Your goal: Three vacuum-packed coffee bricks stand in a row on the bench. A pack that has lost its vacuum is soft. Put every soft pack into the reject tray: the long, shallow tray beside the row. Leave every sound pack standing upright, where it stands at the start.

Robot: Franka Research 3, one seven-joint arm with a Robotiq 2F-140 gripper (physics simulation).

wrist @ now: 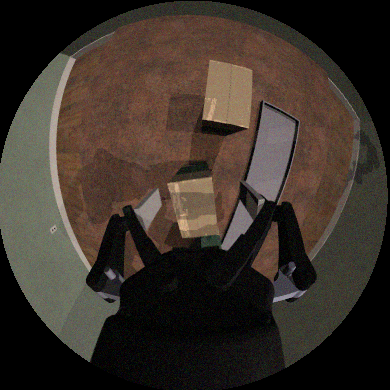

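Observation:
A coffee brick (194, 207) with a tan top and dark green sides stands upright. In the picture it lies between the two finger pads, with a gap on each side. Part of a second brick (210, 241), with a green side, shows close behind it at the edge of the gripper body, which hides the rest. A third green-sided brick does not show. The long, shallow reject tray (274, 150) has a grey floor and a dark rim and lies to the right; the right finger covers part of its near end. My gripper (198, 192) is open and empty.
A tan cardboard box (228, 95) with a seam along its top stands farther up the view, left of the tray's far end. The brown bench top (130, 75) has a pale edge at the left and right. Dark shadows fall left of the near brick and the box.

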